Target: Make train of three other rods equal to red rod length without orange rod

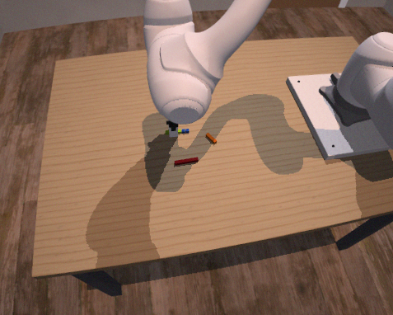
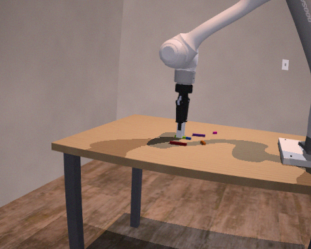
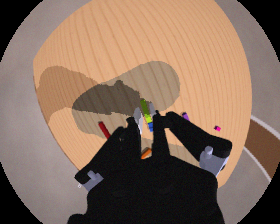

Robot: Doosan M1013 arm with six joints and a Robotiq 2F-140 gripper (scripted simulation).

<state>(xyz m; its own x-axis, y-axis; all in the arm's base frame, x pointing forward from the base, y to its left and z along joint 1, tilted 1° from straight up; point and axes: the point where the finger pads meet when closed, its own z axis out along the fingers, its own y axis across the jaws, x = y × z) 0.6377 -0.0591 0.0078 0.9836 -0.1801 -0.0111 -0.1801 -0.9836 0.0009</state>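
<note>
The lime rod lies 3 cm below my hand. The rest, counted from my hand: red rod 11 cm to the left, 3 cm below, 1 cm behind; then orange rod 11 cm behind, 6 cm to the left, 3 cm below; then purple rod 8 cm to the right, 8 cm behind, 3 cm below.
</note>
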